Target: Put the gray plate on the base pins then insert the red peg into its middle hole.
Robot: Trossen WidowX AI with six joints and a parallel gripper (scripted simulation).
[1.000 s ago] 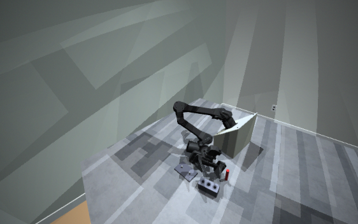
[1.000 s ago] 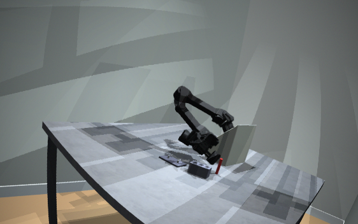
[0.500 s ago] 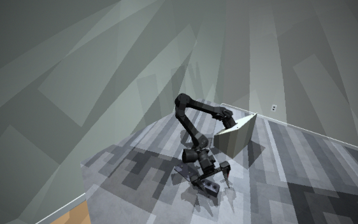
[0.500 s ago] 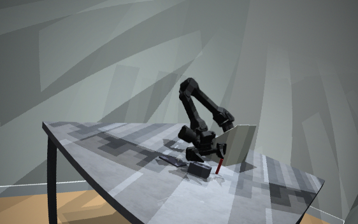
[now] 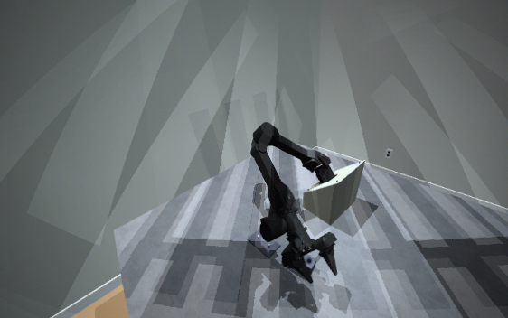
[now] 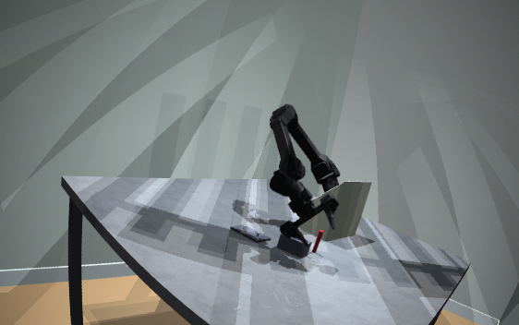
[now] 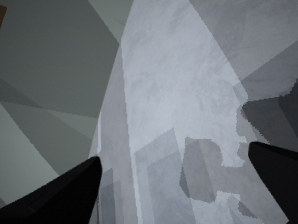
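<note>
The gray plate is 2 cm behind my gripper tip, 11 cm to the right of it and 6 cm below it. From my gripper tip the other things lie so: base 4 cm ahead, 26 cm to the right, 9 cm below; then red peg 10 cm behind, 8 cm to the right, 6 cm below.
</note>
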